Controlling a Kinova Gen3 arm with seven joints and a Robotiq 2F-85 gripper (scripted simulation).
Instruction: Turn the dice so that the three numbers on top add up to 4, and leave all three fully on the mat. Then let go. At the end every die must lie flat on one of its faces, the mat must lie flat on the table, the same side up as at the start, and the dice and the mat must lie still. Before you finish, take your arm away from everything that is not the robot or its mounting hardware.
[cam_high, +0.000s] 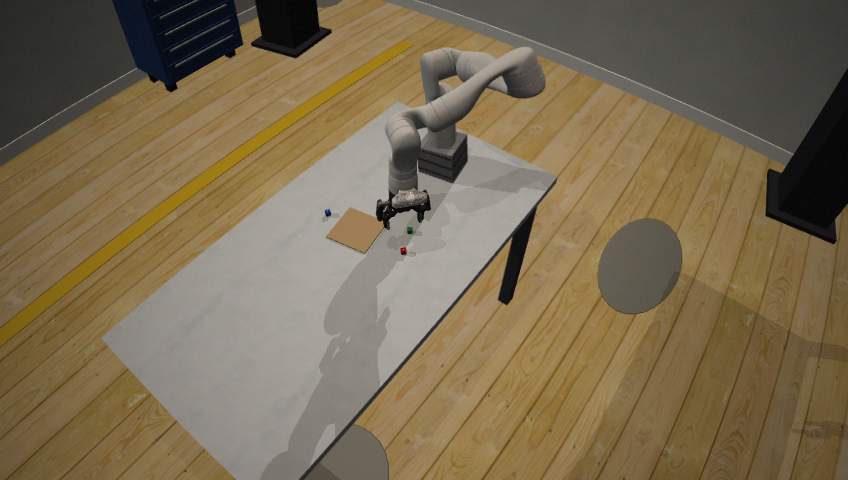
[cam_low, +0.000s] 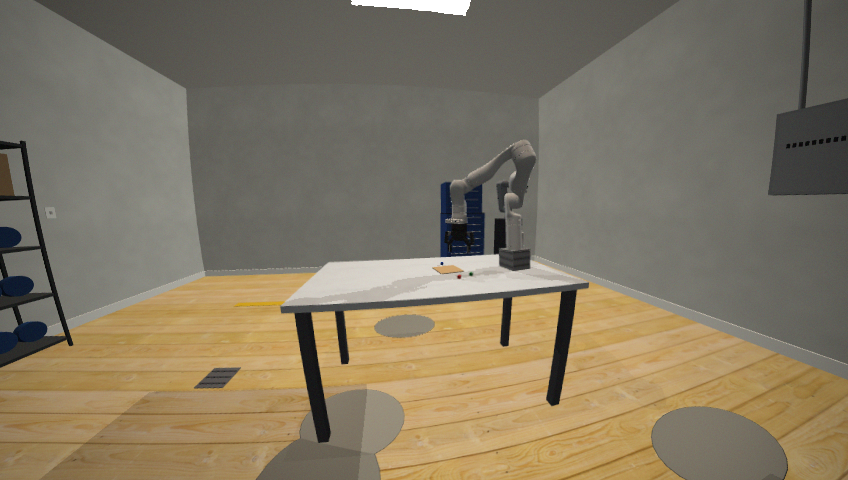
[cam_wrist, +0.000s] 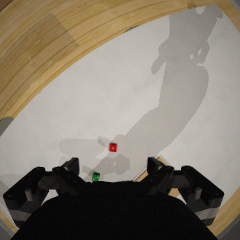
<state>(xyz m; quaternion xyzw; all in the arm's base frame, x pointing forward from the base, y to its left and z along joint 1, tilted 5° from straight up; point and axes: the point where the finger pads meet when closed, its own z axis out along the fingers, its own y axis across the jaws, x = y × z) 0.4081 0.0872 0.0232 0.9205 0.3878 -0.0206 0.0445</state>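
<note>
My hand is 1 cm past the red die and 13 cm above it. Also, from my hand: blue die 2 cm behind, 29 cm to the right, 13 cm below; tan mat 1 cm behind, 18 cm to the right, 14 cm below; green die 9 cm behind, 3 cm to the right, 13 cm below.
</note>
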